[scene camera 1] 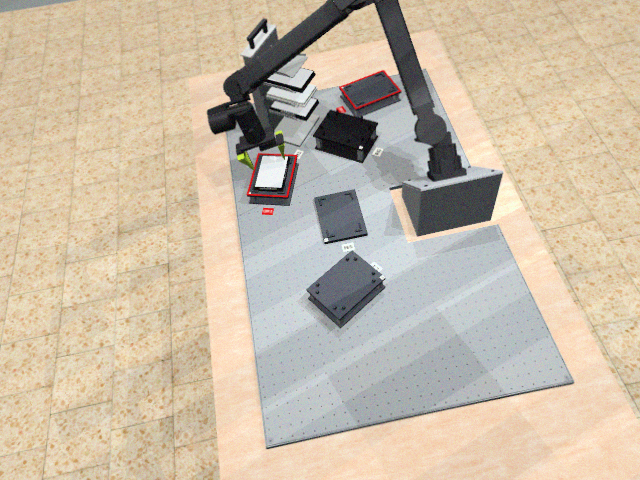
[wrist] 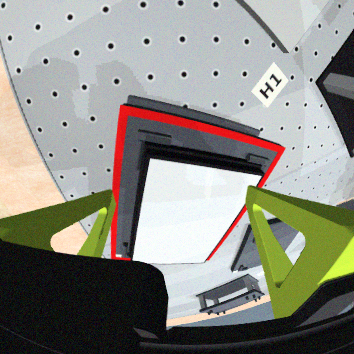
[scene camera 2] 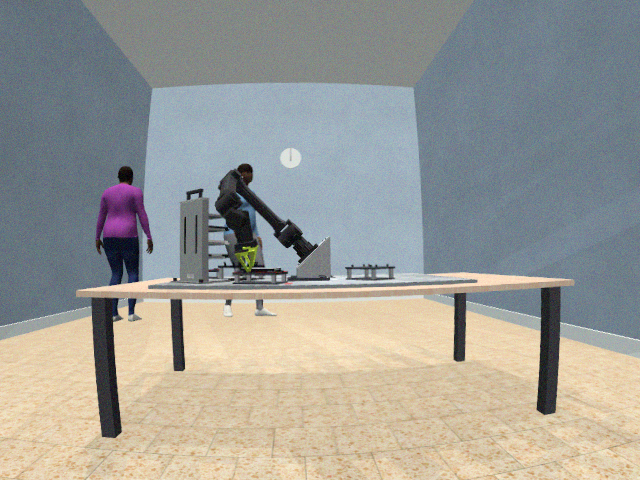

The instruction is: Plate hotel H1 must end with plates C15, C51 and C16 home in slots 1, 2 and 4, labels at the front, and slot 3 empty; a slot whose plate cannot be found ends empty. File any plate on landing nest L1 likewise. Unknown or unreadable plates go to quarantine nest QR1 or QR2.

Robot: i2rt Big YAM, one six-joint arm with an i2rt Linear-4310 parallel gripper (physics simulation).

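Frame: origin at the arm's base, x right, y ahead, z up, level; millimetres.
Seen in the pictures: gripper, fingertip midpoint: (scene camera 1: pixel 269 163) (wrist: pixel 178 195) (scene camera 2: pixel 250 269); arm's base, origin of the base link: (scene camera 1: pixel 446 176) (scene camera 2: pixel 309 254).
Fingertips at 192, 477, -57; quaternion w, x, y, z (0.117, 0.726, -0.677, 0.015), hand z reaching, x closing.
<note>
Pixels of each thing's top centre, then the offset from my fingertips to it, as dx, dy, dz.
- white-topped plate with a dark edge, middle of its top: (wrist: pixel 185 229) (scene camera 1: pixel 271 171) (scene camera 2: pixel 260 267) -35, -7, +4
- second red-rimmed nest, middle of its top: (scene camera 1: pixel 369 87) +270, -344, -5
- low dark nest, middle of its top: (wrist: pixel 269 250) (scene camera 1: pixel 340 213) (scene camera 2: pixel 308 275) -196, -184, -33
- raised dark nest, middle of its top: (scene camera 1: pixel 345 281) (wrist: pixel 234 307) (scene camera 2: pixel 369 264) -442, -169, +9
My gripper (scene camera 1: pixel 267 162) (scene camera 2: pixel 248 269) (wrist: pixel 178 195) is open and empty, pointing down over the red-rimmed nest (scene camera 1: pixel 268 196) (wrist: pixel 200 128). A white-topped plate with a dark edge (scene camera 1: pixel 271 172) (wrist: pixel 195 210) lies on that nest, between the fingers as seen in the wrist view; no label on it can be read. Plate hotel H1 (scene camera 1: pixel 253 49) (scene camera 2: pixel 194 237) stands behind, upright, with several light shelves or plates; the arm hides part of it. White plates (scene camera 1: pixel 292 78) (scene camera 1: pixel 292 94) (scene camera 1: pixel 294 107) show in it, labels not readable. L1, QR1 and QR2 cannot be told apart by their tags.
A second red-rimmed nest (scene camera 1: pixel 370 88) stands at the back right. A tall black stand (scene camera 1: pixel 345 131) is right of the hotel. A low dark nest (scene camera 1: pixel 341 215) and a raised dark nest (scene camera 1: pixel 346 286) stand nearer the front. The arm's grey base (scene camera 1: pixel 454 201) is at the right.
</note>
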